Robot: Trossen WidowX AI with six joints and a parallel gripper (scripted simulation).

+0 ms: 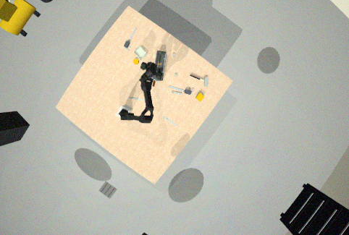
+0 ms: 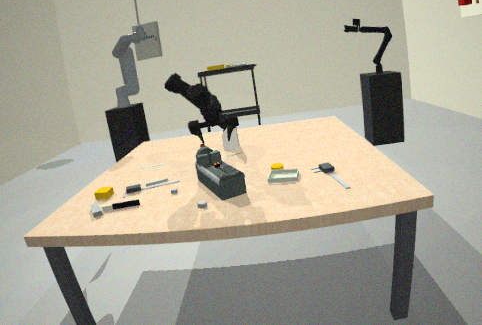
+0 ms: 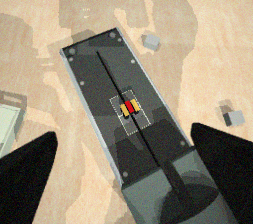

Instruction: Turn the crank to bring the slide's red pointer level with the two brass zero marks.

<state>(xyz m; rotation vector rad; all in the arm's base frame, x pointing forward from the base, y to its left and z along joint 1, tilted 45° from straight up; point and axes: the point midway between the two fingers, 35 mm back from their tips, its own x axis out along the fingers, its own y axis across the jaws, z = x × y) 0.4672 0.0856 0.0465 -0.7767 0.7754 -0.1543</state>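
Now: the crank 11 cm behind my gripper tip, 8 cm to the right of it and 5 cm below it. The rest, counted from my gripper tip: red pointer 4 cm ahead, 7 cm below; then brown crank handle 12 cm behind, 8 cm to the right, 4 cm below; then yellow disc 7 cm behind, 20 cm to the left, 14 cm below.
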